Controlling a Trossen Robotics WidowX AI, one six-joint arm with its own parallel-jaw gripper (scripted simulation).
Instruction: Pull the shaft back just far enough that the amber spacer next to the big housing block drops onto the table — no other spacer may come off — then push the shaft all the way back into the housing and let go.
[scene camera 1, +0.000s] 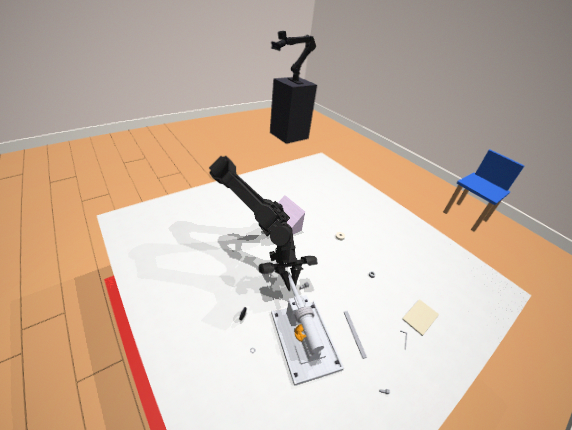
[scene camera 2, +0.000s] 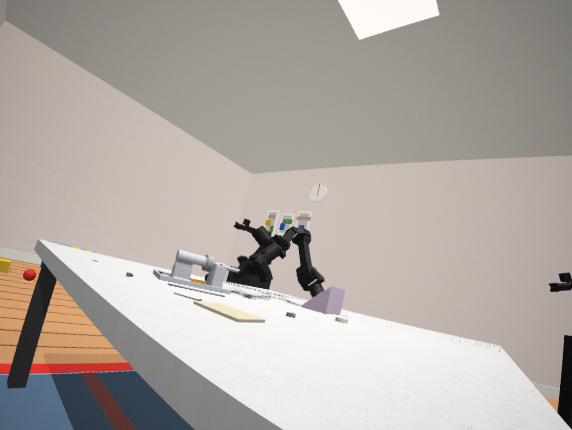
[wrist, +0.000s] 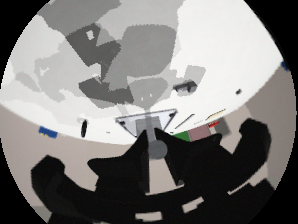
My gripper shows in scene camera 1, in scene camera 2 and in the wrist view (150, 131). The same spot on a housing block: (wrist: 134, 125) is (scene camera 1: 286, 323). One and the same spot on my gripper: (scene camera 1: 296, 269) is (scene camera 2: 247, 261).
